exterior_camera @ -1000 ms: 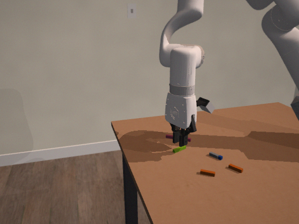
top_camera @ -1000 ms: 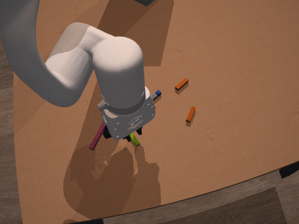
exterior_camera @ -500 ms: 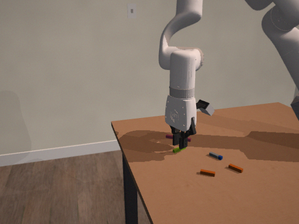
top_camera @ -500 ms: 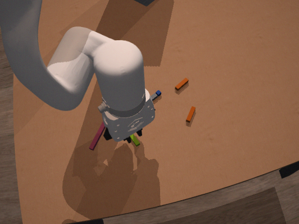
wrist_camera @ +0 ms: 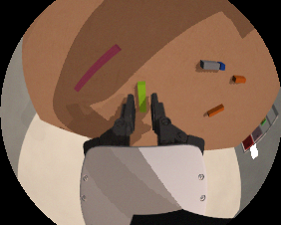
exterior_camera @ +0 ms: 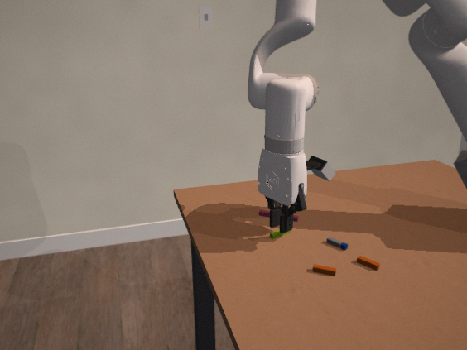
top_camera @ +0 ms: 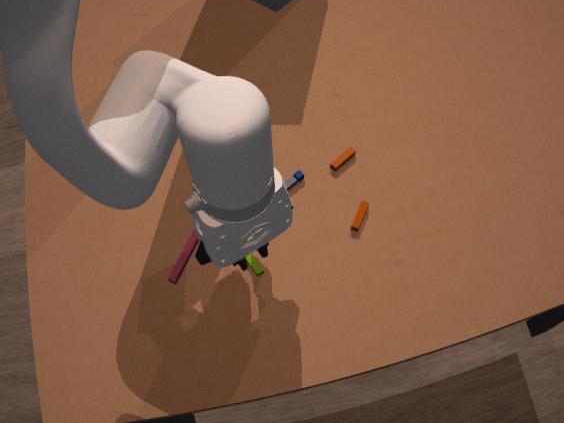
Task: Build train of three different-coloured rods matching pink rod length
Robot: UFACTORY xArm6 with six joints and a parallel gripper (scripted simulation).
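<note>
Right now the lime rod is 30 mm below my hand. Round my hand: grey rod 80 mm behind, 80 mm to the left, 30 mm below; then pink rod 30 mm behind, 70 mm to the right, 30 mm below; then blue rod 90 mm behind, 100 mm to the left, 30 mm below.
</note>
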